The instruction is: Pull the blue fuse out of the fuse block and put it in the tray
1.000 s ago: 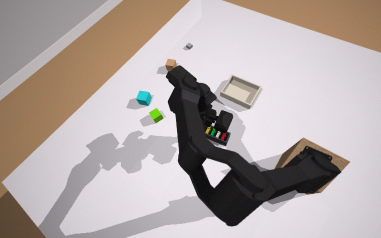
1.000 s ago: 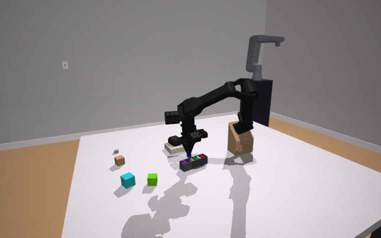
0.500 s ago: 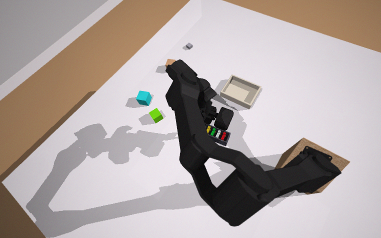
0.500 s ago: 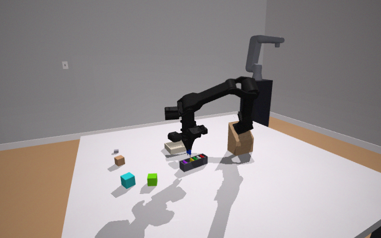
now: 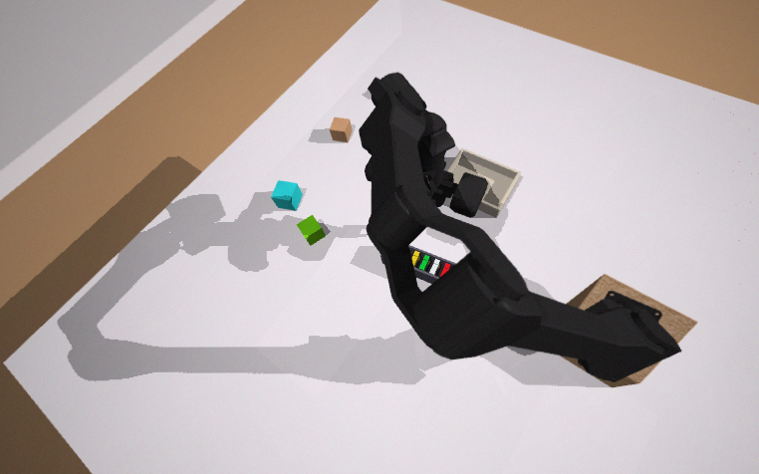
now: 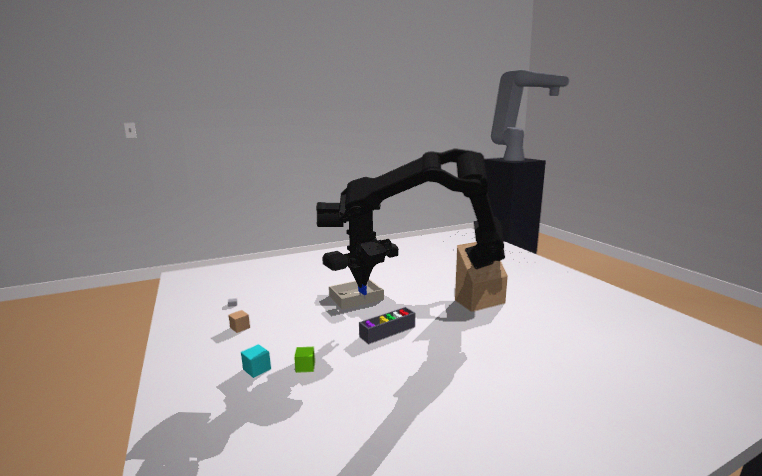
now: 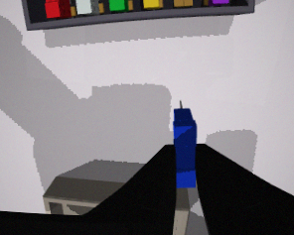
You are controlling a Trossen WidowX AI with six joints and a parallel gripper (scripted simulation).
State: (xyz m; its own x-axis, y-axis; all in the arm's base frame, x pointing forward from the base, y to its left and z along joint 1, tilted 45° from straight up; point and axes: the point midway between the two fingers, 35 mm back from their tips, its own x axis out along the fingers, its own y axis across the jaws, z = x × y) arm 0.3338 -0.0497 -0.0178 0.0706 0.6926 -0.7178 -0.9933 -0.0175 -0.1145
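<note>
Right now my gripper tip is 140 mm to the left of the tray, 100 mm above it and 50 mm past it. The rest, counted from my gripper tip: grey cube (280 mm ahead, 270 mm to the right, 90 mm below); blue fuse (10 mm below).
</note>
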